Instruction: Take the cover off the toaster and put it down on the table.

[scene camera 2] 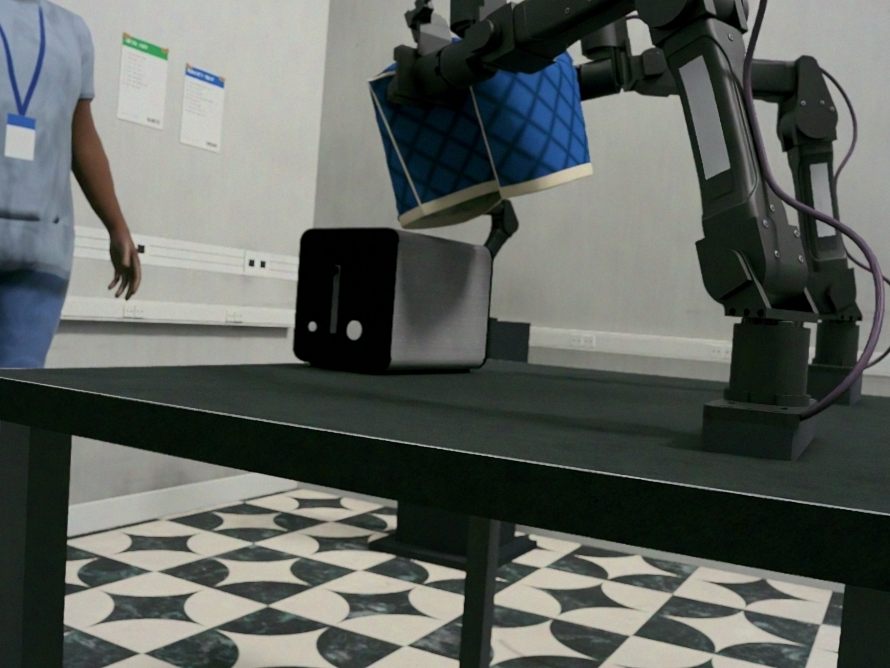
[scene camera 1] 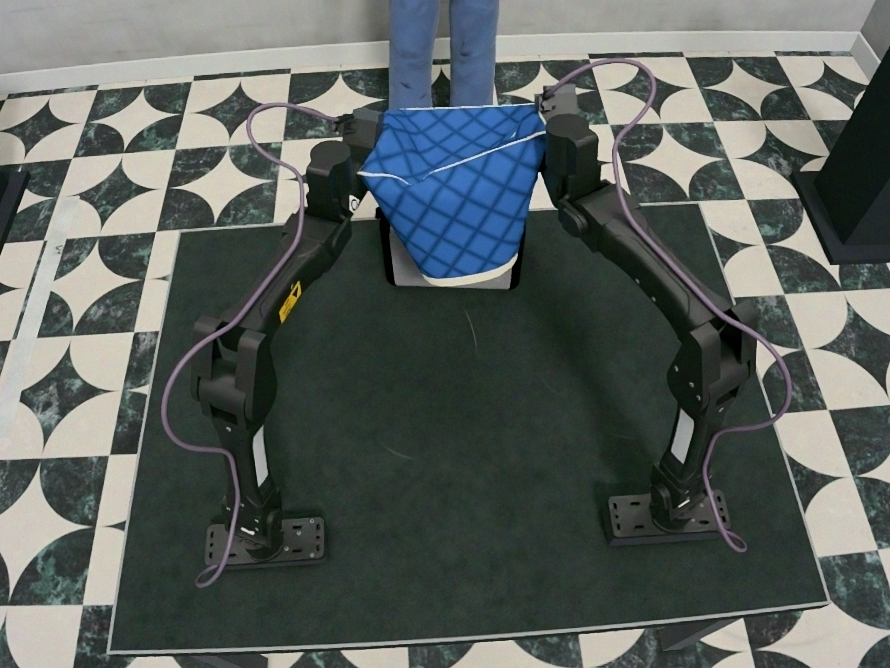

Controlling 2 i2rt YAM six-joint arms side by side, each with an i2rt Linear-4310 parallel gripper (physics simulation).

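Observation:
The blue quilted cover [scene camera 1: 467, 208] [scene camera 2: 539, 118] hangs in the air, tilted and creased, its cream rim facing down. The toaster [scene camera 1: 404, 269] [scene camera 2: 439, 302], black-ended with silver sides, stands upright on the dark table [scene camera 1: 431, 467] [scene camera 2: 589, 402] below it; a gap shows between them in scene camera 2, at least at the right of the rim. My left gripper [scene camera 1: 368, 147] [scene camera 2: 409, 82] is shut on the cover's left side. My right gripper [scene camera 1: 546, 149] is shut on the cover's right side; the cover hides it in scene camera 2. The fingertips are mostly hidden.
A person [scene camera 1: 443, 57] [scene camera 2: 35, 179] stands beyond the table's far edge, close behind the cover in scene camera 1. A black pedestal [scene camera 1: 855, 172] stands on the floor at the right. Purple cables [scene camera 1: 168, 402] [scene camera 1: 787, 381] loop outward from both arms.

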